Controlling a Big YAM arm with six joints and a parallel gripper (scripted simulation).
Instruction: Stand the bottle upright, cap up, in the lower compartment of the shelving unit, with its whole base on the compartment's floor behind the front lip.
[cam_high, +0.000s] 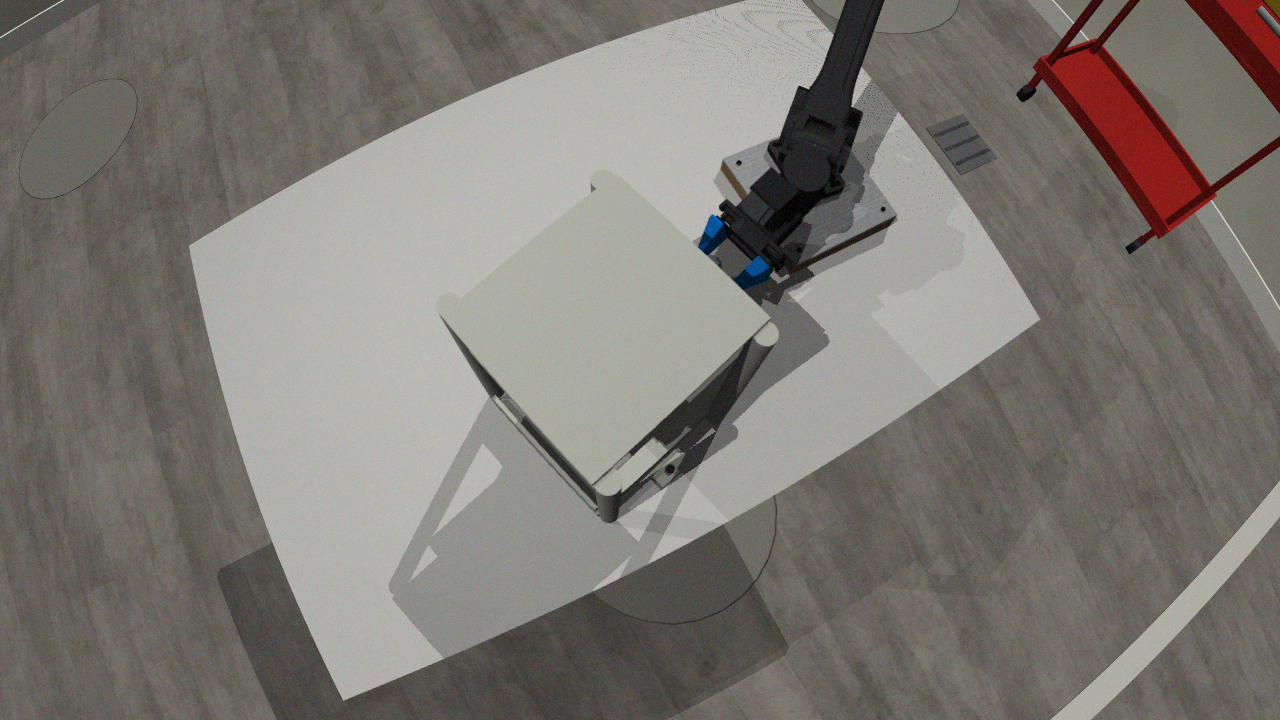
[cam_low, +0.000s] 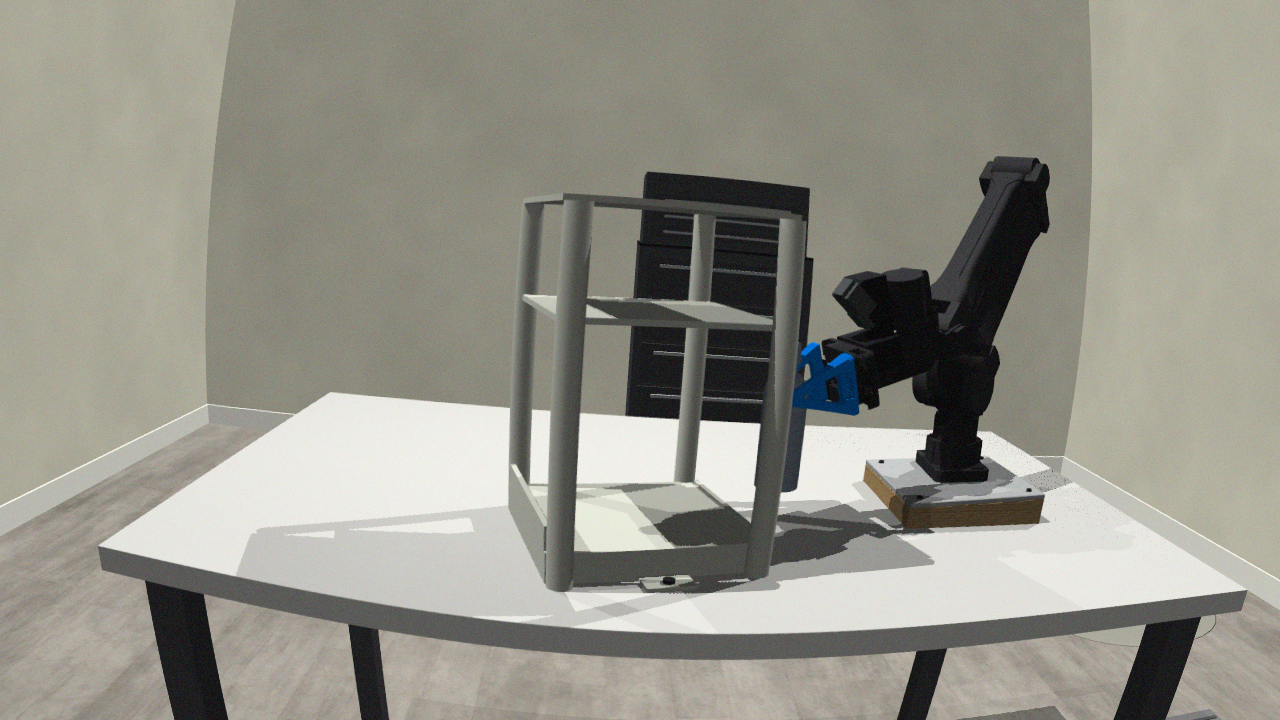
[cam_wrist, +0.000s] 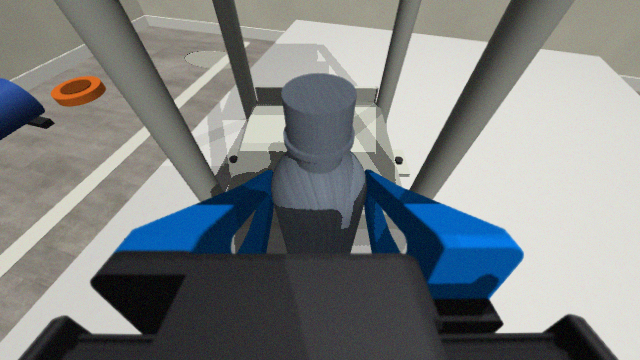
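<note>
Now: the shelving unit 16 cm ahead of my hand, 6 cm to the left of it and 1 cm above it. Also, from my hand: grey bottle: right at my hand.
</note>
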